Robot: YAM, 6 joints.
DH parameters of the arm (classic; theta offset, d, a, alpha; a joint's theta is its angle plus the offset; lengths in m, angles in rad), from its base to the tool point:
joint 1: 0 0.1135 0.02 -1.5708
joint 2: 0 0 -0.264 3.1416
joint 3: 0.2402 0 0.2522 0
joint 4: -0.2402 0 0.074 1.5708
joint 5: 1.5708 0 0 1.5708
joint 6: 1.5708 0.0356 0 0
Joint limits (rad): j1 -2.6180..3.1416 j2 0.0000..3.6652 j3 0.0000..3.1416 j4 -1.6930..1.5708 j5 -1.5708..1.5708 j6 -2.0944..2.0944
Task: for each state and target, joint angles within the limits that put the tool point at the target. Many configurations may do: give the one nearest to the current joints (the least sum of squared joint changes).
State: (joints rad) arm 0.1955 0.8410 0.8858 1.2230 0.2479 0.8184
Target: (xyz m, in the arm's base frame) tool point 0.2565 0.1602 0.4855
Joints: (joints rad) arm 0.5793 1.4415 1.2920 1.0792 0.1798 0.8184
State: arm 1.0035 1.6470 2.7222 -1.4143 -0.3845 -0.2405
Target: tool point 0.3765 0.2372 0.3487
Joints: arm 0.5358 2.2071 2.4630 -1.3832 -0.3365 -0.2405
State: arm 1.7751 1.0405 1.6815 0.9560 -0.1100 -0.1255
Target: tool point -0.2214 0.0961 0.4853
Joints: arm 2.6943 1.1819 1.1332 0.8720 -0.2588 -0.1255
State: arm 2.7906 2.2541 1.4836 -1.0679 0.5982 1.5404
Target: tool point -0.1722 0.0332 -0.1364
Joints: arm 3.0497 2.9968 1.1545 -0.9507 0.5058 1.5404
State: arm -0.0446 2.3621 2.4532 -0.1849 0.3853 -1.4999
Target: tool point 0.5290 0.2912 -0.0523
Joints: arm 0.5195 3.1598 2.5283 -0.0102 0.2797 -1.4999
